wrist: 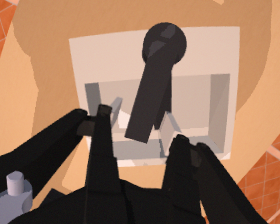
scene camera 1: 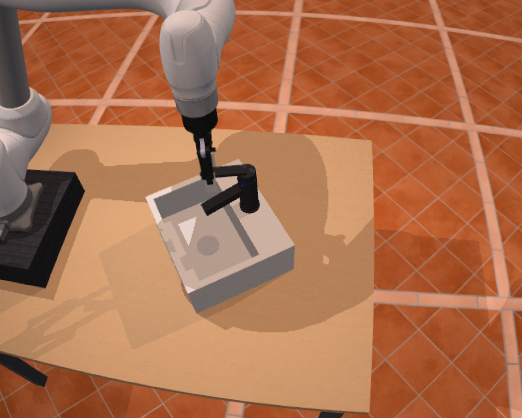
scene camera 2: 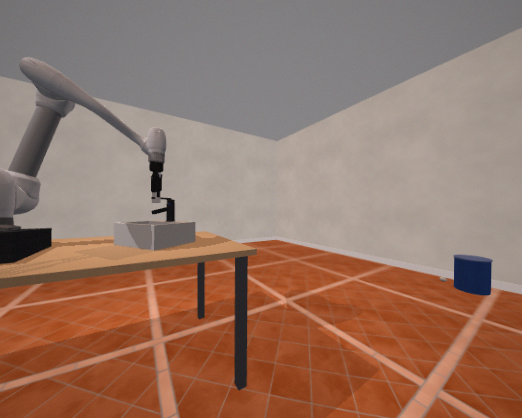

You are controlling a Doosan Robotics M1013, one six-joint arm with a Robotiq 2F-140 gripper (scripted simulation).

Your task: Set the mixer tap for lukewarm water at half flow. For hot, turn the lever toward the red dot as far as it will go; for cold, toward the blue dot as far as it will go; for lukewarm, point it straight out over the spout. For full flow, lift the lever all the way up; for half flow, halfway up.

Labels:
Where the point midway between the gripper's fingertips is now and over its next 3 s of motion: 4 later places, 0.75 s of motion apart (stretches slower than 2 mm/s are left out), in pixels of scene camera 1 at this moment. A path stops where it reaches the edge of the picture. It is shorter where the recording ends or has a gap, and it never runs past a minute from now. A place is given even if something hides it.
The gripper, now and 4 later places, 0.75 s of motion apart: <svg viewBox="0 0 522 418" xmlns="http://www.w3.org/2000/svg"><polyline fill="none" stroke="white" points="211,180 212,185 214,190 214,187 211,173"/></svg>

